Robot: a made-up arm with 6 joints.
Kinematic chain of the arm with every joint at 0, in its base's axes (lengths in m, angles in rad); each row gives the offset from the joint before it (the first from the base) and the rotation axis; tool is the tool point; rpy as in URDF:
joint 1: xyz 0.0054 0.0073 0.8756 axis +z
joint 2: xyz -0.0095 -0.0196 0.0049 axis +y
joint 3: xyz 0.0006 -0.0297 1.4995 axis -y
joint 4: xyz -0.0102 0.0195 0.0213 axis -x
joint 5: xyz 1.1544 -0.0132 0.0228 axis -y
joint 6: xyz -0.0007 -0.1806 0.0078 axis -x
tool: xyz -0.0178 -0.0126 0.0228 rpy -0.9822 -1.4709 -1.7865
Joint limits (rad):
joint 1: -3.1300..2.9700
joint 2: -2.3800..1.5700
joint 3: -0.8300..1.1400
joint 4: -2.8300..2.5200
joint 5: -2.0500..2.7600
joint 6: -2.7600..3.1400
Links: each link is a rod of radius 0.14 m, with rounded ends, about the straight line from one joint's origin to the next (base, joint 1, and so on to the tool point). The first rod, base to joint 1, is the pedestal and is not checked.
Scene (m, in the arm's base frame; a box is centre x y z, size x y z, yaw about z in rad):
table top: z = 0
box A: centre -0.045 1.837 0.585 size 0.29 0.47 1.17 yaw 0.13
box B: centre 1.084 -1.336 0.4 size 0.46 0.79 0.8 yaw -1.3
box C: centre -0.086 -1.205 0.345 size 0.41 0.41 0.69 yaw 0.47
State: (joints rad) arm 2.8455 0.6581 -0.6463 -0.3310 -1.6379 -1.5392
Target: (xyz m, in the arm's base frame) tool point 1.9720 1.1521 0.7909
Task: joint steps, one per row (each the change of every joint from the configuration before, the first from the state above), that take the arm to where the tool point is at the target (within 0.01 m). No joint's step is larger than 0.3 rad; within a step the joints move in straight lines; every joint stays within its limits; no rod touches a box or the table.
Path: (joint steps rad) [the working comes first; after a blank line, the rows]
Joints at the target: 0.6376 1.1494 0.4569 -0.1233 -1.6707 -1.4908
Straight joint move there: touches box A.

1: -0.2774 -0.0092 0.1660 0.0292 -0.0049 0.0068
2: -0.2774 -0.0093 0.1660 0.0291 -0.0049 0.0069
3: -0.2774 -0.0092 0.1660 0.0292 -0.0049 0.0068
4: -0.2774 -0.0093 0.1660 0.0292 -0.0049 0.0069
5: -0.2746 0.1321 0.1098 0.0227 -0.0033 0.0052
6: -0.2746 0.1321 0.1098 0.0228 -0.0033 0.0053
7: -0.2745 0.1320 0.1098 0.0228 -0.0033 0.0053
8: -0.2746 0.1321 0.1098 0.0227 -0.0033 0.0052

